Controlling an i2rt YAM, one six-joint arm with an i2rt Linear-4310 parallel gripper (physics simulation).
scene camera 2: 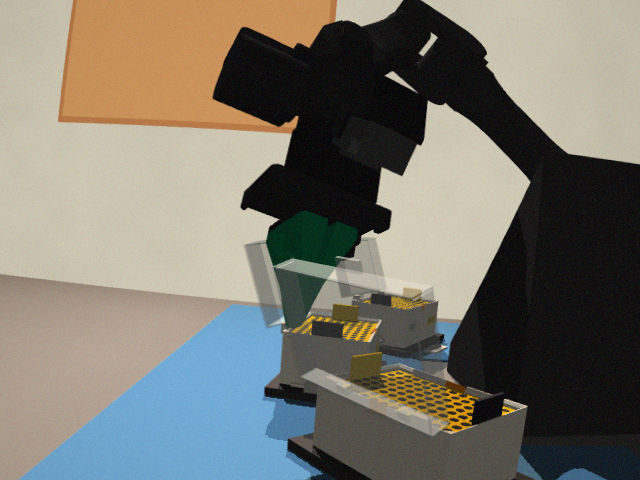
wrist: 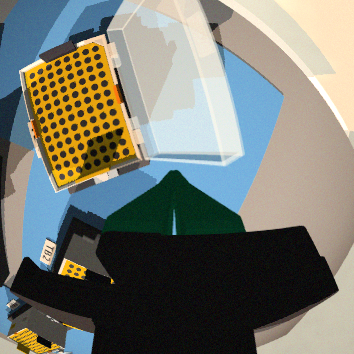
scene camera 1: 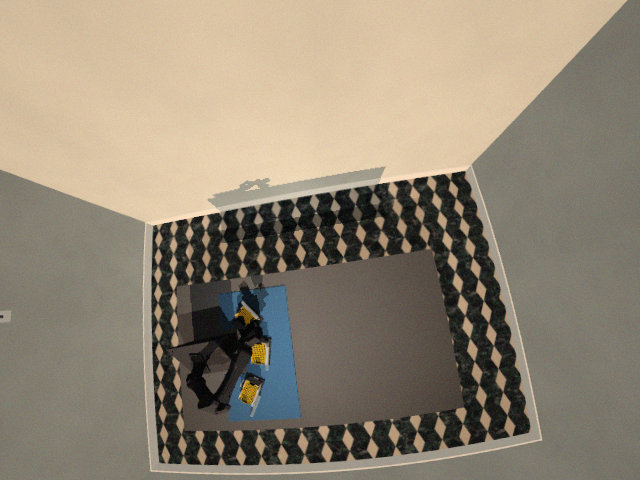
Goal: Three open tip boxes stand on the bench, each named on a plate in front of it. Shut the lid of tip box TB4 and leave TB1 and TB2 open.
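Pixels of known places: gripper, between the fingertips: (scene camera 2: 293, 327) (wrist: 173, 177) (scene camera 1: 258, 320); arm's base, origin of its link: (scene camera 2: 631, 288) (scene camera 1: 200, 362).
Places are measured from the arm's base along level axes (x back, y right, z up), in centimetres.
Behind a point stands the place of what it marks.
TB4 (scene camera 1: 248, 314) @[z -6.6, x -27.1, y -26.9 cm] (scene camera 2: 382, 449) (wrist: 75, 115) @[z -6.7, x -25.7, y -24.6 cm] is the box with yellow tip racks nearest in scene camera 2. Its clear lid (scene camera 2: 372, 281) @[z 2.0, x -29.3, y -32.5 cm] (wrist: 185, 100) @[z -1.3, x -32.5, y -28.6 cm] stands open on the side away from the arm's base. TB2 (scene camera 1: 258, 353) @[z -6.8, x -33.1, y -4.5 cm] (scene camera 2: 336, 359) (wrist: 75, 270) @[z -6.7, x -31.2, y -9.3 cm] is in the middle, its lid (scene camera 2: 261, 284) @[z -1.9, x -40.5, y -10.1 cm] open. TB1 (scene camera 1: 249, 392) @[z -6.7, x -27.2, y 17.6 cm] (scene camera 2: 398, 325) (wrist: 35, 340) @[z -6.8, x -27.3, y 16.4 cm] is farthest, its lid (scene camera 2: 369, 263) @[z -1.9, x -31.5, y 25.0 cm] open. My gripper (scene camera 2: 294, 325) @[z -2.8, x -34.8, y -24.0 cm] (wrist: 173, 177) @[z -2.8, x -34.8, y -24.0 cm] is shut and empty, pointing down between TB4 and TB2, near the end of TB4's lid. Scene camera 2 sees it through that lid.
The boxes stand on a blue mat (scene camera 1: 281, 382) @[z -12.4, x -44.8, y 13.6 cm] (scene camera 2: 129, 413) @[z -12.4, x -48.4, y -21.8 cm] on the bench (scene camera 1: 372, 330) @[z -12.7, x -99.6, y -15.0 cm]. The TB2 plate (wrist: 47, 251) @[z -12.2, x -26.6, y -5.3 cm] is readable in the wrist view. The black arm base (scene camera 2: 584, 310) @[z -1.0, x -10.8, y -14.5 cm] is at the right in scene camera 2.
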